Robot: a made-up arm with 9 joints. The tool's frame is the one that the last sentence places.
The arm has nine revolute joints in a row. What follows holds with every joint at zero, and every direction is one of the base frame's.
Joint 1 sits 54.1 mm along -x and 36.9 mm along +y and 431.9 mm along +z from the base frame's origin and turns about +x.
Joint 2 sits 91.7 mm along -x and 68.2 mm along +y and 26.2 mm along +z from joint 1 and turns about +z.
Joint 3 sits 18.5 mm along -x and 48.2 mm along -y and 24.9 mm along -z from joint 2 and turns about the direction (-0.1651, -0.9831, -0.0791).
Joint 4 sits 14.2 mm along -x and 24.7 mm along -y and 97.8 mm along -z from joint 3 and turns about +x.
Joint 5 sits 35.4 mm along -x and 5.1 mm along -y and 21.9 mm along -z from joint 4 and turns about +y.
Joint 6 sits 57.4 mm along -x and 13.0 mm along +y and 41.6 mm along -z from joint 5 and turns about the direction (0.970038, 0.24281, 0.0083).
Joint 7 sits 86.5 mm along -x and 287.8 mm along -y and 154.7 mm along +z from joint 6 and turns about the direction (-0.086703, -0.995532, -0.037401).
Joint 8 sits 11.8 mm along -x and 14.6 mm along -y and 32.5 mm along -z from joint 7 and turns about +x.
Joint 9 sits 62.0 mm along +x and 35.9 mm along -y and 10.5 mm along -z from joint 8 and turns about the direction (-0.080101, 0.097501, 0.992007).
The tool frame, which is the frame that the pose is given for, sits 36.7 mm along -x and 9.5 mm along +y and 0.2 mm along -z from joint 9; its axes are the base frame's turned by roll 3.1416, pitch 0.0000 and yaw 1.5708 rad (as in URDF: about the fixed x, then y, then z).
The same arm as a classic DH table. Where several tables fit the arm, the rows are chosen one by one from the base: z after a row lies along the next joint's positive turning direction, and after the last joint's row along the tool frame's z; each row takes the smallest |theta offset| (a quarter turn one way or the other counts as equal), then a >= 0, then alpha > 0; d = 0 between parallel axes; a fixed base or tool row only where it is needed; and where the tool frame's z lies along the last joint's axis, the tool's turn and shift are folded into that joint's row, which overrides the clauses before.
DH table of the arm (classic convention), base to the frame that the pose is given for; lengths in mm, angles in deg. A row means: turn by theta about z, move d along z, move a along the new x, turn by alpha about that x. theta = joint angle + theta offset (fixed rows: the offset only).
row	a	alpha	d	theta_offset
base (fixed)	36.9	90	431.9	90
joint 1	68.2	-90	-145.8	0
joint 2	10.3	-94.54	5.3	80.47
joint 3	95.5	-99.5	83.7	89.24
joint 4	21.9	-90	-44.2	-4.6
joint 5	41.1	75.95	22.4	-0.49
joint 6	-165.3	109.03	-125	2.22
joint 7	31.9	-94.97	282.7	0.05
joint 8	-34.7	-94.59	50.5	82.24
joint 9	-22.3	-172.75	228.8	-50.82
tool (fixed)	0	0	241.1	-50.59

